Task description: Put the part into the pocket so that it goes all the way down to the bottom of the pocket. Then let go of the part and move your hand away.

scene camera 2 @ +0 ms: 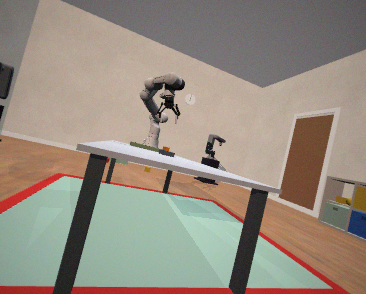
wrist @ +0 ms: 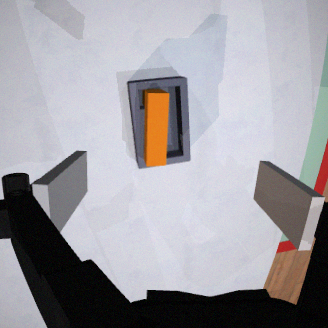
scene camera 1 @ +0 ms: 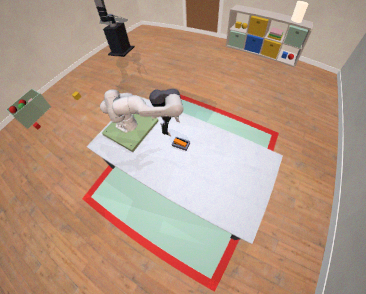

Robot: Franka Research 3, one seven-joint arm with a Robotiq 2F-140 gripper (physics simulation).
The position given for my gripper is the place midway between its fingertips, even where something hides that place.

Labels:
My gripper (wrist: 173, 175) is open, with nothing in its grasp. An orange part (wrist: 155, 100) rests on a dark grey pocket block (wrist: 177, 145).

